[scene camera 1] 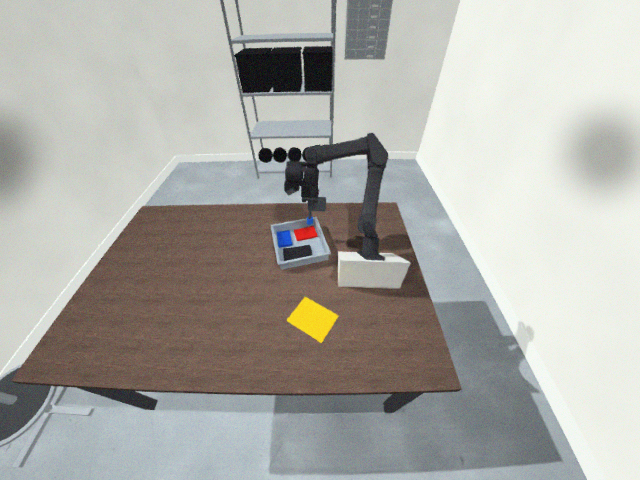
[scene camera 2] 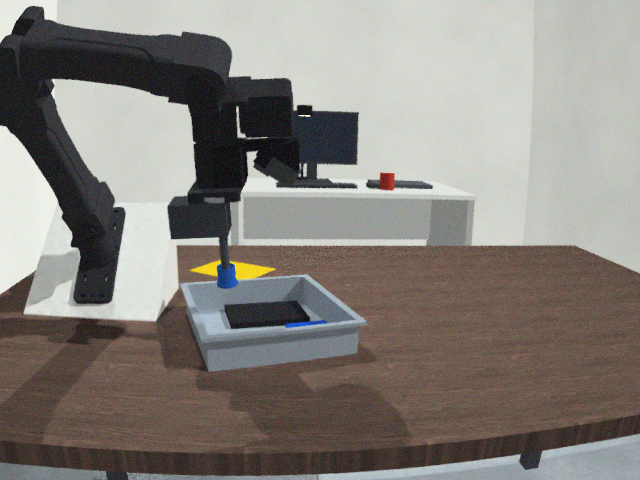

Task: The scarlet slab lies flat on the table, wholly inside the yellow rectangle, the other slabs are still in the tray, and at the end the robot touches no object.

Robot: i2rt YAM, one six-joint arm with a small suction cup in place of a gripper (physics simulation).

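Places are measured from the arm's base along level axes (x ahead, y left, z up), in metres.
Where they show: hand at its tool point: (scene camera 1: 309, 222) (scene camera 2: 227, 283); arm's base at its link origin: (scene camera 1: 369, 256) (scene camera 2: 101, 254).
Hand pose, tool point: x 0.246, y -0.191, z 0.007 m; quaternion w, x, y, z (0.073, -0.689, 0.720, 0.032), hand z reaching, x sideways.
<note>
Things, the pixels of their centre, and the offset from my tool point. "*": a spot on its surface instead. Level surfaces: height alone.
- scarlet slab at the middle of its body: (scene camera 1: 305, 233) dy -0.018, dx +0.024, dz -0.086 m
- grey tray at the middle of its body: (scene camera 2: 263, 316) (scene camera 1: 299, 242) dy +0.055, dx +0.049, dz -0.069 m
- blue slab at the middle of its body: (scene camera 2: 314, 336) (scene camera 1: 284, 238) dy +0.016, dx +0.124, dz -0.085 m
- black slab at the middle of its body: (scene camera 2: 265, 314) (scene camera 1: 297, 254) dy +0.114, dx +0.052, dz -0.086 m
- yellow rectangle at a spot on its surface: (scene camera 2: 255, 270) * dy +0.406, dx +0.029, dz -0.093 m
- brown table at its surface level: dz -0.094 m
The scarlet slab (scene camera 1: 305, 233) lies flat in the back right part of the grey tray (scene camera 1: 305, 262) (scene camera 2: 284, 349) in the scene camera 1 view; it does not show in the scene camera 2 view, where the near tray wall hides that part. A blue slab (scene camera 1: 284, 238) (scene camera 2: 306, 323) and a black slab (scene camera 1: 297, 252) (scene camera 2: 266, 314) also lie in the tray. The yellow rectangle (scene camera 1: 312, 319) (scene camera 2: 255, 270) lies bare on the table. My gripper, a blue suction cup (scene camera 1: 310, 221) (scene camera 2: 226, 276), points down over the tray, a little above the scarlet slab, with no slab on it.
The arm's white base block (scene camera 1: 369, 271) (scene camera 2: 155, 289) stands beside the tray on the brown table (scene camera 1: 180, 310) (scene camera 2: 491, 335). A shelf rack (scene camera 1: 292, 94) stands behind the table. A white desk (scene camera 2: 336, 217) with a monitor (scene camera 2: 330, 136) and a red cup (scene camera 2: 386, 181) stands farther off.
</note>
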